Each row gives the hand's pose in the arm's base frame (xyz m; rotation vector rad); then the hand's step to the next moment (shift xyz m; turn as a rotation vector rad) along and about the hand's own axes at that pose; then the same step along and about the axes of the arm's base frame.
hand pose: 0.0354 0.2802 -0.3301 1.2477 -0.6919 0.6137
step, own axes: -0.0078 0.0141 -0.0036 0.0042 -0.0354 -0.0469
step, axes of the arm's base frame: -0.0151 0.0062 0.0024 0.0354 0.0384 -0.0272
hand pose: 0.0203 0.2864 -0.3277 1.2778 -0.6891 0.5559
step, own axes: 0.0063 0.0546 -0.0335 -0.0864 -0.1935 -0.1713
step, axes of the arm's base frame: -0.0296 0.0442 0.0362 0.1061 0.1270 -0.2165
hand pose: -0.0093 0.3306 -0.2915 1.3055 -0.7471 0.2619
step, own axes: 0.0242 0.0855 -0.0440 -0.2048 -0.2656 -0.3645
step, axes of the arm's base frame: -0.0155 0.0589 0.0782 0.1267 0.3150 -0.3607
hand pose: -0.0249 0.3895 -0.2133 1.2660 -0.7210 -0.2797
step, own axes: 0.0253 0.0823 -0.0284 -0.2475 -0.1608 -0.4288
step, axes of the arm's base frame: 0.0212 0.0324 0.0820 0.1152 0.4202 -0.2849
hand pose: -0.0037 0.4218 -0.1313 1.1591 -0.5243 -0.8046
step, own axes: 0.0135 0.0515 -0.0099 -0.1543 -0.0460 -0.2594
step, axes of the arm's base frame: 0.0302 0.0045 0.0447 0.0813 0.2669 -0.1239
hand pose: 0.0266 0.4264 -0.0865 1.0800 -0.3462 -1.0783
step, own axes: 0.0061 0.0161 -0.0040 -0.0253 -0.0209 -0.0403
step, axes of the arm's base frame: 0.0143 -0.0021 0.0101 0.0046 0.0418 -0.0305
